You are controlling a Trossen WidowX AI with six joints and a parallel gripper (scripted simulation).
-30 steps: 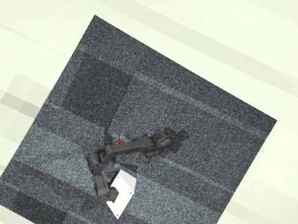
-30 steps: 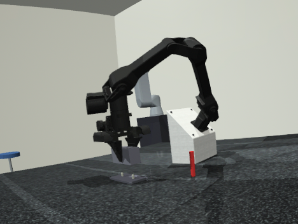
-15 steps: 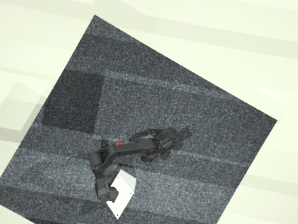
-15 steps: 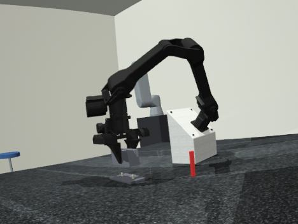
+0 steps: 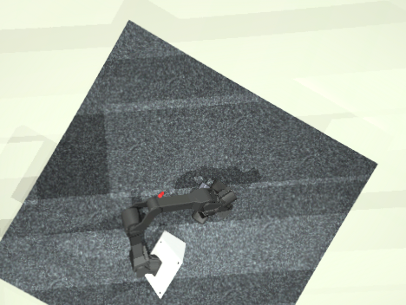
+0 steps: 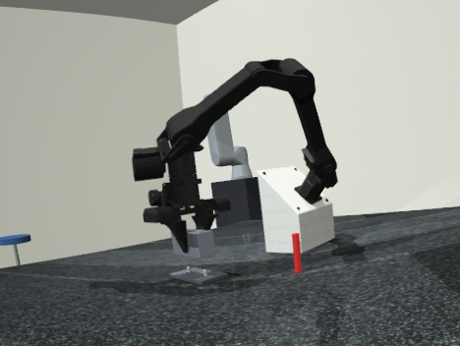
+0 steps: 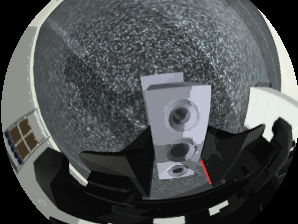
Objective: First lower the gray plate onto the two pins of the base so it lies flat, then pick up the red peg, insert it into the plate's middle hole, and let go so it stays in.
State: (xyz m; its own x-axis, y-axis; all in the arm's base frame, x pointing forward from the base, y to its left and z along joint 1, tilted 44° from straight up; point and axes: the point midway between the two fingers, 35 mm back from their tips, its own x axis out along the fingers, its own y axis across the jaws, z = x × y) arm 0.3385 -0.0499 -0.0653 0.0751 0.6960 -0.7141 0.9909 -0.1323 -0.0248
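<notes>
Now: the base 5 cm below my gripper tip. Round my gripper tip: gray plate (3 cm above); then red peg (19 cm to the left, 9 cm behind, 2 cm below).
</notes>
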